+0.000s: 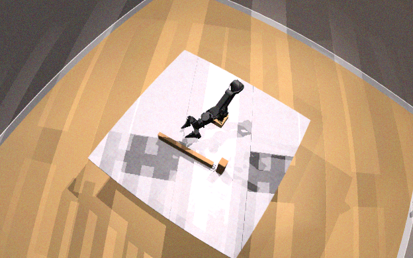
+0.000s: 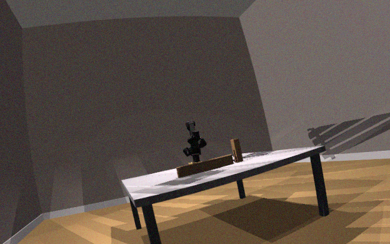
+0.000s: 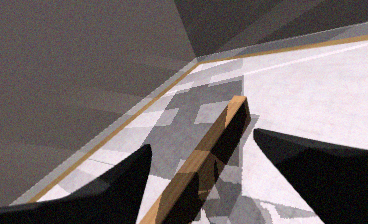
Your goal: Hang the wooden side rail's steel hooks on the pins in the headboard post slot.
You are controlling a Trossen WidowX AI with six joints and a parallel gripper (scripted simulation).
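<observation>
My gripper tip is now 340 mm to the right of the headboard post, 80 mm above it and 20 mm short of it.
</observation>
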